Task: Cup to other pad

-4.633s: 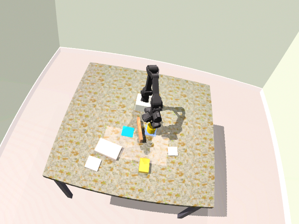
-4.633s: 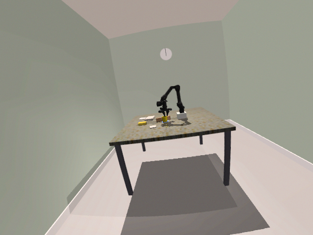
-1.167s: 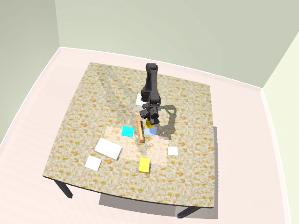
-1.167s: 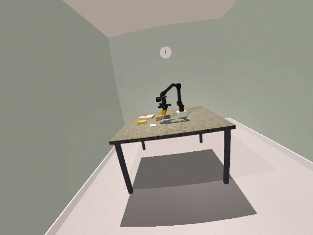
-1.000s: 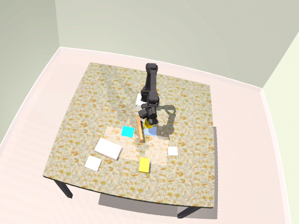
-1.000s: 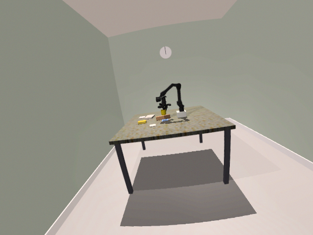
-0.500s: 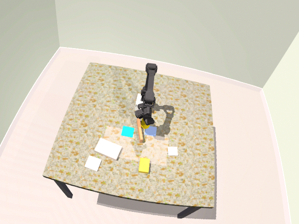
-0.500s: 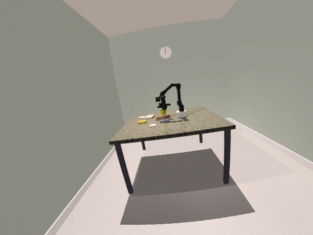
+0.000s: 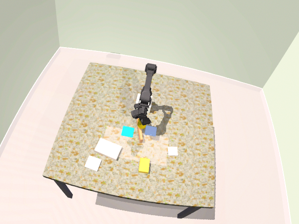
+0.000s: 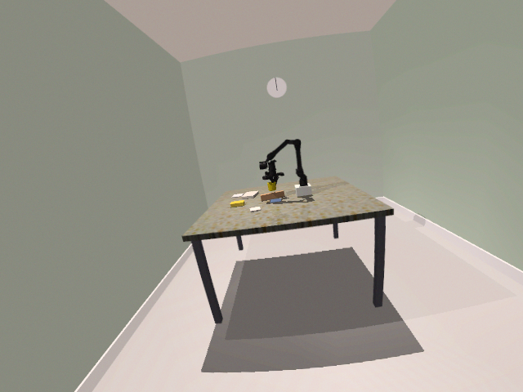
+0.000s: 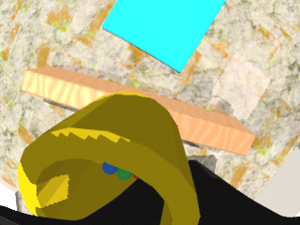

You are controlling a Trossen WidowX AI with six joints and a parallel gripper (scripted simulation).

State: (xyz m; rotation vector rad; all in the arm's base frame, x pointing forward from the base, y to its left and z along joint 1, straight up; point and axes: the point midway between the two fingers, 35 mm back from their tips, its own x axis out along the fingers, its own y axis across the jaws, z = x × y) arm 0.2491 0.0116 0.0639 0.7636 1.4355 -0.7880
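The cyan pad lies 60 mm ahead of my gripper tip, 80 mm to the right of it and 120 mm below it. From my gripper tip the other things lie so: yellow block 330 mm ahead, 100 mm to the left, 90 mm below; then wooden bar 30 mm ahead, 10 mm to the left, 90 mm below; then green marble 20 mm ahead, 30 mm to the left, 20 mm below.
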